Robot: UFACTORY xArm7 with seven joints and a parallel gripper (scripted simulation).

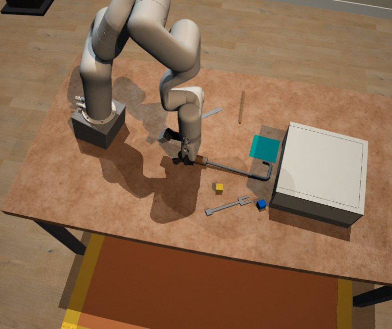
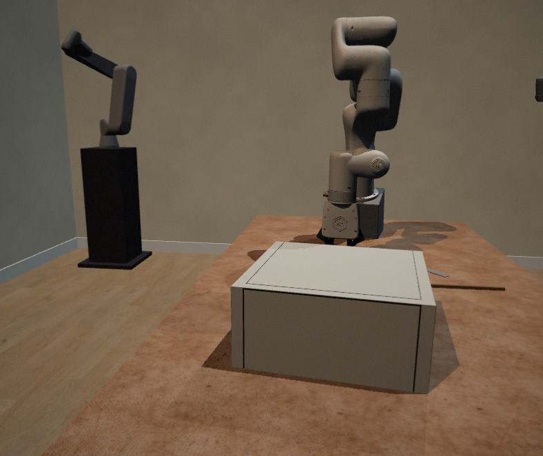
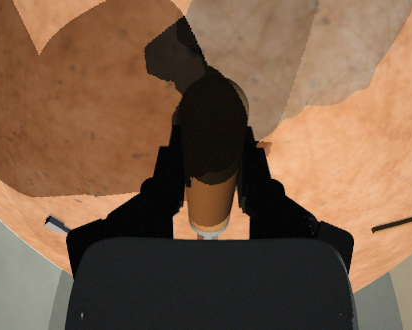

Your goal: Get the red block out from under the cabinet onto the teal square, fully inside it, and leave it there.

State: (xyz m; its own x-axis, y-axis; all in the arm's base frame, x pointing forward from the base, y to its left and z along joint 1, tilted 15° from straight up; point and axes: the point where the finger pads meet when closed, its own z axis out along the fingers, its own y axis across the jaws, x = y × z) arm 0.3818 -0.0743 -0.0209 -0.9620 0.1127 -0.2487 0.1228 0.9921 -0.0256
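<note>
The teal square is 280 mm ahead of my hand, 100 mm to the left of it and 20 mm below it. Also, from my hand: flat grey strip: 230 mm to the left, 20 mm below, 20 mm ahead; then yellow cube: 120 mm ahead, 110 mm to the right, 10 mm below; then grey hook tool: 140 mm ahead, 20 mm to the left, 10 mm below.
</note>
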